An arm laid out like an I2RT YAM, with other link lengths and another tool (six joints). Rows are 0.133 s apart.
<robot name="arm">
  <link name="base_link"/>
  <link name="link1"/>
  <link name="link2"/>
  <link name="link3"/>
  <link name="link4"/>
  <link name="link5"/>
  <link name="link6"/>
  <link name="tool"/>
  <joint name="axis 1" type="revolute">
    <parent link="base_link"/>
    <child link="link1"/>
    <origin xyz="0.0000 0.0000 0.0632" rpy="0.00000 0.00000 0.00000"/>
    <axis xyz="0 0 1"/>
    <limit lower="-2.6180" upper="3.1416"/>
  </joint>
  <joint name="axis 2" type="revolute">
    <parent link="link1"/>
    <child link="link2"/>
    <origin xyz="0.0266 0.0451 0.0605" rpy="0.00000 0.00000 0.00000"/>
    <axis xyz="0 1 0"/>
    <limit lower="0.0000" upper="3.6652"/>
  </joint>
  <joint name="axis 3" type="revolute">
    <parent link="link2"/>
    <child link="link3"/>
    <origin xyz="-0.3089 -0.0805 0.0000" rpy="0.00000 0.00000 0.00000"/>
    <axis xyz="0 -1 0"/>
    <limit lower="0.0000" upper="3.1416"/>
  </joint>
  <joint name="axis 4" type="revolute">
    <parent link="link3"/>
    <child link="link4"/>
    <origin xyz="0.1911 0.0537 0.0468" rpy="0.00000 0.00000 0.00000"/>
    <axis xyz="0 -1 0"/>
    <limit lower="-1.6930" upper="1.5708"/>
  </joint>
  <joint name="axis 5" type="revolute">
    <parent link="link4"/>
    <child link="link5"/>
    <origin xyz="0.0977 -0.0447 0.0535" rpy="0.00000 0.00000 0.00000"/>
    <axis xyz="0 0 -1"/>
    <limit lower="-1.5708" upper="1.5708"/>
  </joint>
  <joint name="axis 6" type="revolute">
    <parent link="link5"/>
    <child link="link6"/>
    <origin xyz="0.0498 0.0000 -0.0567" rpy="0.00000 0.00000 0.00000"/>
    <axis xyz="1 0 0"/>
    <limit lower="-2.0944" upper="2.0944"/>
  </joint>
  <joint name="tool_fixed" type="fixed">
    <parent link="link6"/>
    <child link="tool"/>
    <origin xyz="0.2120 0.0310 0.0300" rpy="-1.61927 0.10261 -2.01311"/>
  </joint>
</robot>
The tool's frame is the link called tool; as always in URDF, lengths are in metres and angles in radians.
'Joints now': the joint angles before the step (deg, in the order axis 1, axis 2, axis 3, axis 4, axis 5, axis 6). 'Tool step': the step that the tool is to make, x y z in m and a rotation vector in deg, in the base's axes. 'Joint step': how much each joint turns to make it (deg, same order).
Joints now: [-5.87 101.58 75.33 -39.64 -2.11 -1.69]
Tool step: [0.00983 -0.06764 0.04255 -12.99 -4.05 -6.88]
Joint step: [-0.11 -3.22 3.88 -1.74 14.21 0.41]
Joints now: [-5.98 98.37 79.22 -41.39 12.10 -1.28]
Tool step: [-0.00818 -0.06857 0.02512 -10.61 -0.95 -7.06]
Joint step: [-2.21 -0.96 1.10 0.57 11.43 -1.21]
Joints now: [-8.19 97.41 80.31 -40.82 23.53 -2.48]
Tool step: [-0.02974 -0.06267 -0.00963 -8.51 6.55 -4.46]
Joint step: [-4.04 2.34 -0.02 -0.22 8.42 -5.09]
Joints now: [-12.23 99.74 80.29 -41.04 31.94 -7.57]
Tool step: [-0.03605 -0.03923 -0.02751 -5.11 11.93 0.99]
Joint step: [-3.78 3.78 -0.01 -1.21 4.86 -9.45]
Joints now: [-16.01 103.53 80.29 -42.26 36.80 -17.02]
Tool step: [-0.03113 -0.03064 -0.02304 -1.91 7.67 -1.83]
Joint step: [-3.50 3.64 -0.11 -0.50 3.21 -3.98]
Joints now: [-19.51 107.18 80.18 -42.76 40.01 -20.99]
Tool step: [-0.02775 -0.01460 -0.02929 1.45 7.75 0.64]
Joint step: [-3.21 3.60 -0.30 -0.40 0.17 -5.36]
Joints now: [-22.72 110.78 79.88 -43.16 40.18 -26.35]
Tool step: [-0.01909 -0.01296 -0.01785 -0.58 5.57 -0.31]
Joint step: [-1.44 3.32 -0.04 0.04 2.38 -2.37]
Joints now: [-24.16 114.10 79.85 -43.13 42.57 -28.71]
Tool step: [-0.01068 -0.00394 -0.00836 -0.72 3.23 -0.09]
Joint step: [-0.09 1.71 -0.33 -0.24 1.94 -0.54]
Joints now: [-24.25 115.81 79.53 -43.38 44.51 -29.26]
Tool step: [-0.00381 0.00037 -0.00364 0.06 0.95 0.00]
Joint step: [0.00 0.44 -0.37 -0.03 0.33 -0.08]
